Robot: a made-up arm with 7 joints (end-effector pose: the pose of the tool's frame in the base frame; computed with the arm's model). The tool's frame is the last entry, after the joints.
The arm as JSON. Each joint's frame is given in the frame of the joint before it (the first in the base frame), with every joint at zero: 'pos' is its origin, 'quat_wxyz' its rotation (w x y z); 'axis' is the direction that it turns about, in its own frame. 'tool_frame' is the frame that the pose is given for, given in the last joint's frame.
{
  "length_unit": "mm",
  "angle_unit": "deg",
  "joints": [
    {
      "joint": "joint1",
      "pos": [
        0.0,
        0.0,
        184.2
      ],
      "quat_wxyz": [
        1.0,
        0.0,
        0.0,
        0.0
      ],
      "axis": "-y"
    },
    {
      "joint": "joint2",
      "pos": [
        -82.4,
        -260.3,
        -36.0
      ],
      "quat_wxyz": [
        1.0,
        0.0,
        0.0,
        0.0
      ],
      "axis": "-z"
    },
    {
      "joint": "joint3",
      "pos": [
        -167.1,
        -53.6,
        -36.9
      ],
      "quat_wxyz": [
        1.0,
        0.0,
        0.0,
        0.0
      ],
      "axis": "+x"
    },
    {
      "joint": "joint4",
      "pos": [
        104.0,
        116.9,
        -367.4
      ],
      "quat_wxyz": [
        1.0,
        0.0,
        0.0,
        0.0
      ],
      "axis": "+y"
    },
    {
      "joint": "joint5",
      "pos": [
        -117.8,
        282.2,
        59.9
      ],
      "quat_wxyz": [
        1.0,
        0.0,
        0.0,
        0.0
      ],
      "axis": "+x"
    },
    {
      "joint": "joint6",
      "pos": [
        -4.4,
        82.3,
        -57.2
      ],
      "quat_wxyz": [
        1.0,
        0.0,
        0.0,
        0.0
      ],
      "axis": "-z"
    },
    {
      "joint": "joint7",
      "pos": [
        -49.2,
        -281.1,
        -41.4
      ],
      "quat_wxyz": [
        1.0,
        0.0,
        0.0,
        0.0
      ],
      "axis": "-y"
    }
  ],
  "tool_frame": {
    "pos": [
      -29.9,
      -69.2,
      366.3
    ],
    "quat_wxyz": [
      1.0,
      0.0,
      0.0,
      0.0
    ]
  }
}
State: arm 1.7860 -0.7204 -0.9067 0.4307 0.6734 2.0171 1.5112
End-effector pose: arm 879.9 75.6 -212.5 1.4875 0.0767 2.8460
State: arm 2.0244 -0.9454 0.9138 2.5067 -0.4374 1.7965 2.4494
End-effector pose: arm -425.4 -210.9 -228.7 -2.2384 0.9986 1.9795
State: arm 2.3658 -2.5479 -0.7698 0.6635 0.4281 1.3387 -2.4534
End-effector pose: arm 101.5 -550.5 937.4 -0.0253 -0.4769 -0.8649
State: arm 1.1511 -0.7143 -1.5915 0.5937 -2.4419 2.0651 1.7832
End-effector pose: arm -147.4 -814.9 167.8 0.6727 0.0002 -1.0285
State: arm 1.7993 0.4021 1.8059 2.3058 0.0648 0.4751 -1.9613
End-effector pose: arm 14.1 -33.7 -1.3 -2.5108 0.8465 -1.3468
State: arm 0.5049 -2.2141 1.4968 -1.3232 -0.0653 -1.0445 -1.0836
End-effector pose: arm -235.4 -375.1 580.1 0.0942 -0.0226 2.3105
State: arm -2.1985 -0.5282 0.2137 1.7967 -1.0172 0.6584 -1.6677
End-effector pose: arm -384.0 -8.5 340.3 1.2968 -0.0212 -1.5239
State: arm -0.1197 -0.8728 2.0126 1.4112 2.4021 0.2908 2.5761
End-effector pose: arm 441.2 -495.3 766.2 -1.5243 0.9654 -1.5317
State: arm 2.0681 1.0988 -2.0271 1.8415 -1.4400 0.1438 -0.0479
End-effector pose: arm 669.3 -805.9 75.9 -1.3690 1.2928 -1.7220
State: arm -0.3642 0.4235 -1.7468 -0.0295 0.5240 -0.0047 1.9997
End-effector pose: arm -934.5 -760.4 272.1 -1.3277 -0.3182 1.5062
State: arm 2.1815 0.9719 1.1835 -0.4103 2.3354 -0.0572 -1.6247
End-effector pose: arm -557.7 -110.6 302.8 -1.5471 1.0419 2.9360
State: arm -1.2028 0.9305 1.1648 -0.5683 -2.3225 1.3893 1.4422
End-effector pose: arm -241.7 503.5 -177.8 -2.9489 0.5905 0.2270
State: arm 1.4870 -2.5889 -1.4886 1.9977 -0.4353 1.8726 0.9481
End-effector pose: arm 981.7 -262.7 11.0 1.6175 0.7269 1.8391
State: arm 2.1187 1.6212 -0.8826 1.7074 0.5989 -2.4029 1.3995
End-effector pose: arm 1036.6 -162.3 310.6 -2.7637 0.4907 -1.7223
